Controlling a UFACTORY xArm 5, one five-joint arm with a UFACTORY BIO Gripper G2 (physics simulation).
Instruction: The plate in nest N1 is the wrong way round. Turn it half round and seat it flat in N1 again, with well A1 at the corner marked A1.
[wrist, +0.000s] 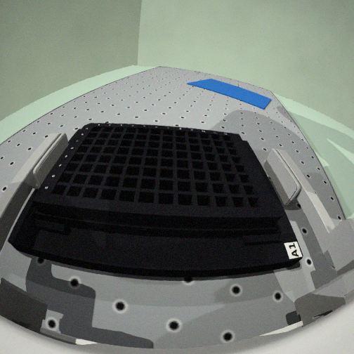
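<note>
The black plate (157, 172) with square wells lies level in the wrist view, over the black nest (160, 255). Small white marks run along its left and far edges, too small to read. The white A1 label (293, 250) is on the nest's near right corner. My gripper (167, 169) is open, with one finger pad beyond the plate's left side and the other beyond its right side. Gaps show between the pads and the plate. The plate hides the nest's inside, so I cannot tell exactly how it seats.
A grey board (165, 109) with rows of small holes lies under the nest. A flat blue rectangle (232, 93) lies on it at the far right. Pale green walls stand behind. Shadows fall on the board near the nest.
</note>
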